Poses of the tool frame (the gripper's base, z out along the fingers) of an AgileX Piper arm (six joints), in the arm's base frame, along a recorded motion.
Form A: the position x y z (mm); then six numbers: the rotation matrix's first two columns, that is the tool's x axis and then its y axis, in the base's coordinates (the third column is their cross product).
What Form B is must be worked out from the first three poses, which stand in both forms.
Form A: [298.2 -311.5 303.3 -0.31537 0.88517 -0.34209 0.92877 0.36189 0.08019]
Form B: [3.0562 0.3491 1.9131 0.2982 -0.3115 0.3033]
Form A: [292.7 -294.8 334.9 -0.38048 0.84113 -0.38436 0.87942 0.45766 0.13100]
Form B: [2.9992 0.3945 1.9956 0.2927 -0.2948 0.3349]
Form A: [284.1 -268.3 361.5 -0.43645 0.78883 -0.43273 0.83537 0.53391 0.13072]
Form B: [2.9961 0.4475 2.0762 0.2841 -0.2683 0.3615]
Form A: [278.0 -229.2 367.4 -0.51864 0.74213 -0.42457 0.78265 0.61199 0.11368]
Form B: [3.0157 0.4385 2.1808 0.2780 -0.2292 0.3674]
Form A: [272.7 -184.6 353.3 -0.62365 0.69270 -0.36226 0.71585 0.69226 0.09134]
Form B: [3.0434 0.3707 2.3038 0.2727 -0.1846 0.3533]
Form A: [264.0 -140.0 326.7 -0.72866 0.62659 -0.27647 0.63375 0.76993 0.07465]
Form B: [3.0638 0.2801 2.4314 0.2640 -0.1400 0.3267]
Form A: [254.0 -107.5 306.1 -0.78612 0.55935 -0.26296 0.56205 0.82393 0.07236]
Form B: [3.0665 0.2661 2.5232 0.2540 -0.1075 0.3061]
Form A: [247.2 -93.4 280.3 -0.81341 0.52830 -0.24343 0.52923 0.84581 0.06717]
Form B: [3.0723 0.2459 2.5656 0.2472 -0.0934 0.2803]
